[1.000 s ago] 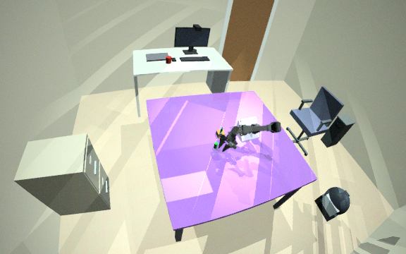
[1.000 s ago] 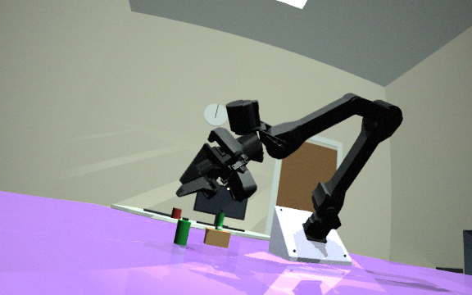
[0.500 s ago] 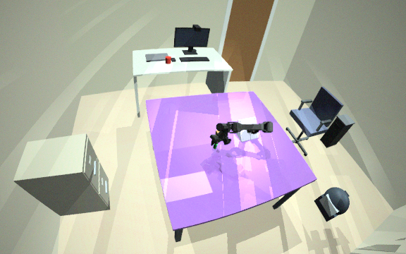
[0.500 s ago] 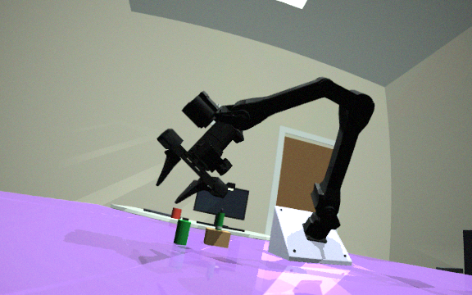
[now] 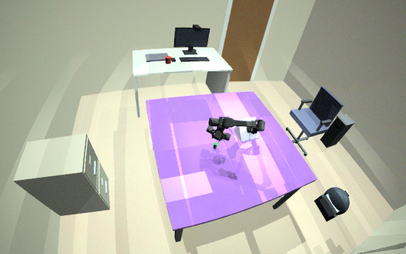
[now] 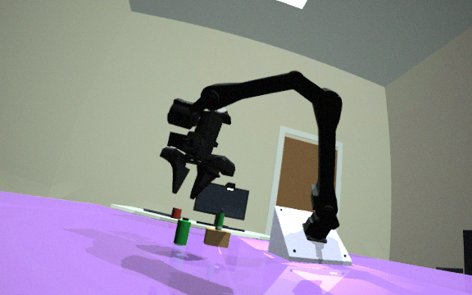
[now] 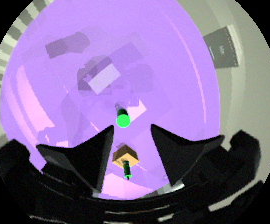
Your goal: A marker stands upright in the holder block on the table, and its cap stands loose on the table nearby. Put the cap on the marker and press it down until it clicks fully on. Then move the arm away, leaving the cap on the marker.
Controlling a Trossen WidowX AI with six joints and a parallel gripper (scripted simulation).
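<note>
Now: gripper tip 8 cm above the green cap and 2 cm past it. Round my gripper tip: brown holder block (12 cm to the right, 11 cm behind, 8 cm below).
</note>
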